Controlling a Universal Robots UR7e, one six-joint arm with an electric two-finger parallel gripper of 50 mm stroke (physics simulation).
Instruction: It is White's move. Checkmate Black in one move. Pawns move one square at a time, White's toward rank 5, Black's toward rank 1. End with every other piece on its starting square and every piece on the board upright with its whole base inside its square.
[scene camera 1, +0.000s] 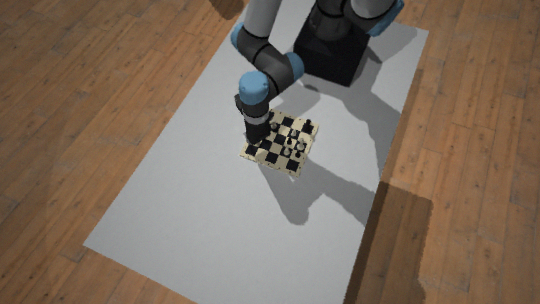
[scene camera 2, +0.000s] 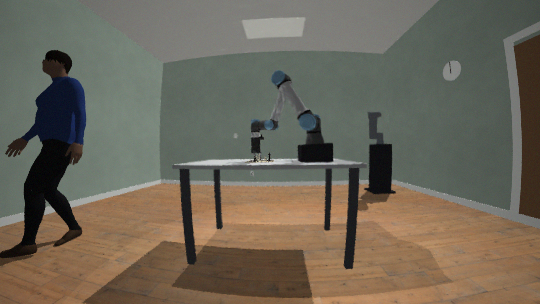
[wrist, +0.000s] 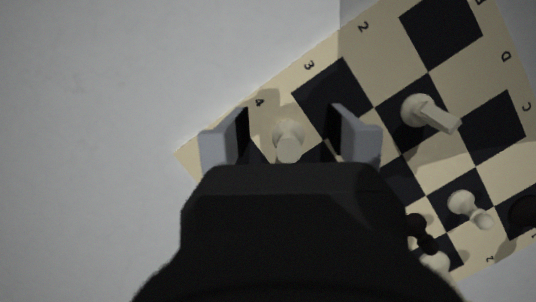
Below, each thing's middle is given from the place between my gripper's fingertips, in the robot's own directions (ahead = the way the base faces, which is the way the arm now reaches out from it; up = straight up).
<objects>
The chessboard (scene camera 1: 270, 151) lies 3 cm behind my hand and 8 cm to the left of it. From my hand the other things lie so: white pawn (wrist: 461, 201) (7 cm behind, 12 cm to the left, 1 cm above).
</objects>
